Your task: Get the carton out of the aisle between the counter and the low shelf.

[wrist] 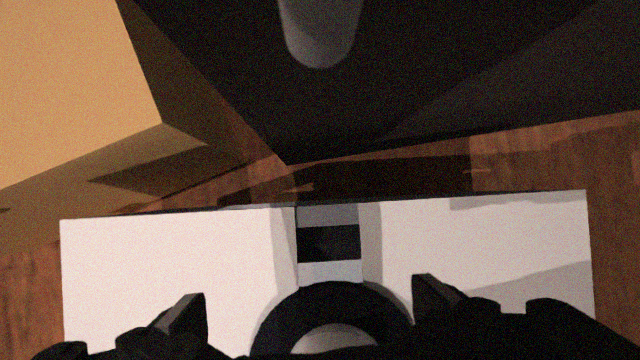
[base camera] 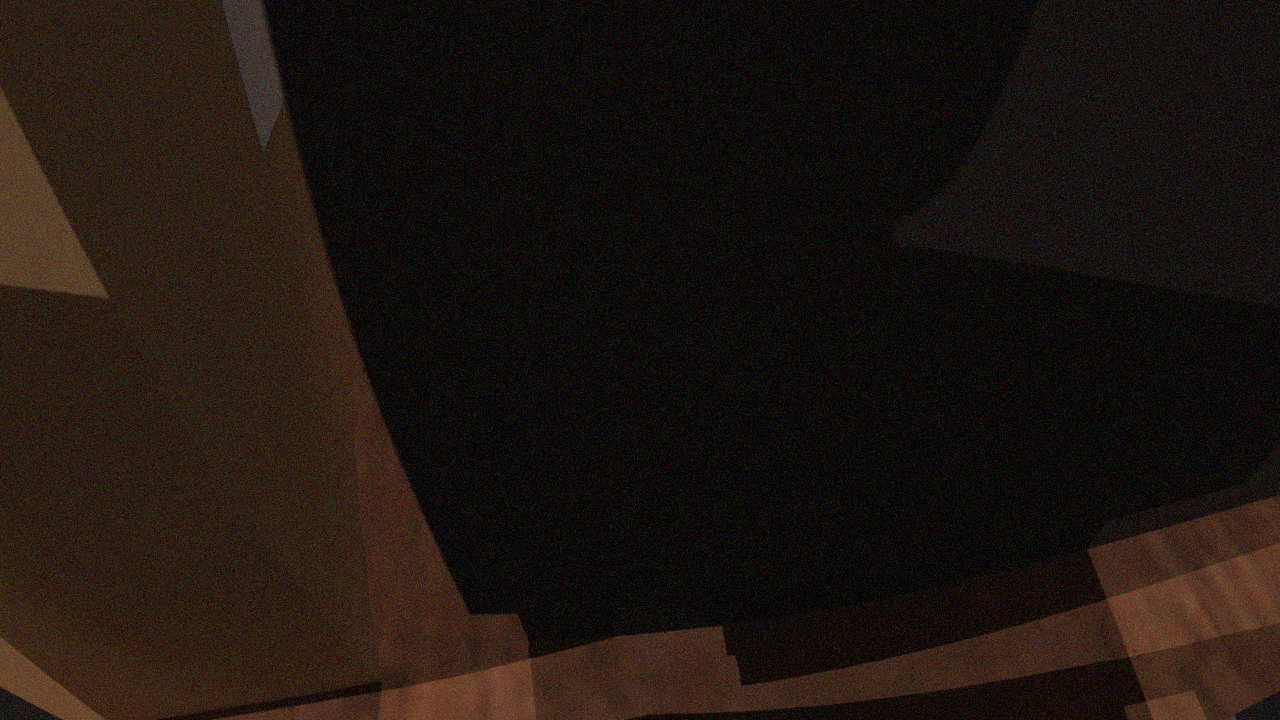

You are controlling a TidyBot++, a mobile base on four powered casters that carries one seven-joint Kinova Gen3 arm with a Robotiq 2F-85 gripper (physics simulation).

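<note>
The tan carton stands on the left in both views, a lit top and shaded sides showing in the wrist view. A dark, near-black piece of furniture stands close beside it on the right, with a narrow strip of floor between their lower edges; I cannot tell whether it is the counter or the low shelf. My gripper is open, its two fingers wide apart above my own white base, with nothing between them. The carton is ahead and to the left of it, apart from the fingers.
My white base top fills the lower wrist view, its front edge close to the carton and the dark furniture. Brown wooden floor shows along their lower edges. Shadows cross the floor, and the base camera view is very dark.
</note>
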